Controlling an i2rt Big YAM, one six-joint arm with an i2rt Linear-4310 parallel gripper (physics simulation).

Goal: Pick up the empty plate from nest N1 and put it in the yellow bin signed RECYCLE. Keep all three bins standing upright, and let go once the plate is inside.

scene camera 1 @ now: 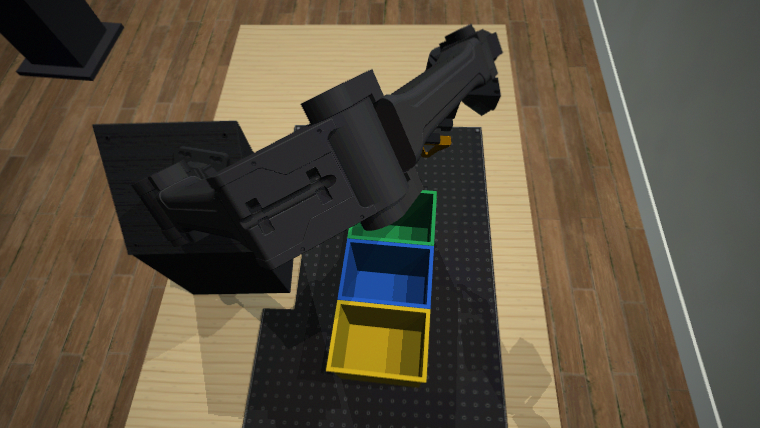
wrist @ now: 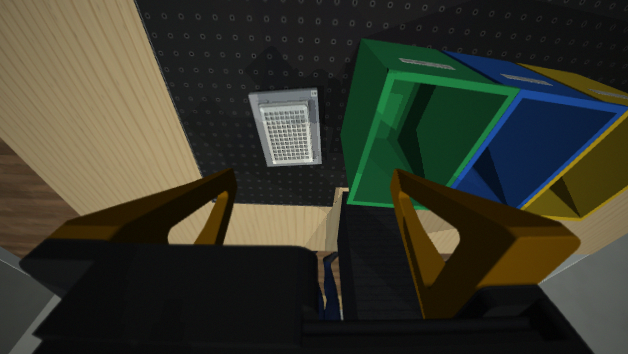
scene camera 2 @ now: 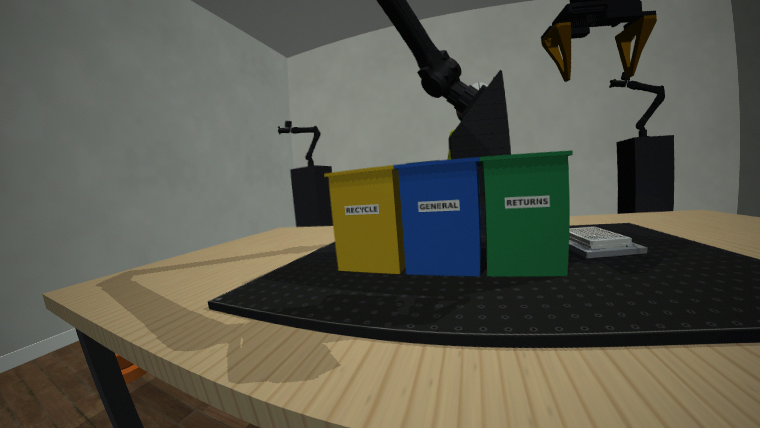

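Where they show: gripper, fingertip midpoint: (wrist: 313,177) (scene camera 2: 598,78); arm's base at its link origin: (scene camera 2: 475,106).
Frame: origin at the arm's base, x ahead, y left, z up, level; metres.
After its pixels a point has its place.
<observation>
The white gridded plate (scene camera 2: 596,235) @(x 0.252, y 0.228, z -0.338 m) (wrist: 288,134) @(x 0.238, y 0.228, z -0.338 m) lies flat in its grey nest (scene camera 2: 616,252) @(x 0.313, y 0.240, z -0.356 m) (wrist: 318,131) @(x 0.244, y 0.172, z -0.351 m), beside the green bin; the arm hides it in scene camera 1. My gripper (scene camera 2: 598,78) @(x 0.372, y 0.194, z -0.077 m) (wrist: 313,177) @(x 0.372, y 0.194, z -0.077 m) is open and empty, high above the board. In scene camera 1 part of an orange finger shows beyond the green bin. The yellow RECYCLE bin (scene camera 1: 376,311) @(x 0.309, y -0.137, z -0.213 m) (scene camera 2: 366,239) @(x 0.409, y -0.189, z -0.303 m) (wrist: 600,165) @(x 0.317, y -0.252, z -0.226 m) stands upright at the far end of the row from the plate. Its inside shows no object in scene camera 1.
The blue GENERAL bin (scene camera 1: 387,287) @(x 0.318, y -0.041, z -0.361 m) (scene camera 2: 440,239) @(x 0.408, y -0.063, z -0.304 m) (wrist: 545,140) @(x 0.346, y -0.121, z -0.223 m) stands upright between the yellow bin and the green RETURNS bin (scene camera 1: 422,223) @(x 0.388, y 0.125, z -0.335 m) (scene camera 2: 526,239) @(x 0.406, y 0.066, z -0.306 m) (wrist: 357,120) @(x 0.320, y 0.127, z -0.262 m). All stand close together on the black perforated board (scene camera 1: 462,319) @(x 0.498, y -0.097, z -0.364 m) (scene camera 2: 478,313) @(x 0.526, y 0.000, z -0.363 m) (wrist: 225,75) @(x 0.325, y 0.341, z -0.363 m). The green bin is nearest the plate.
</observation>
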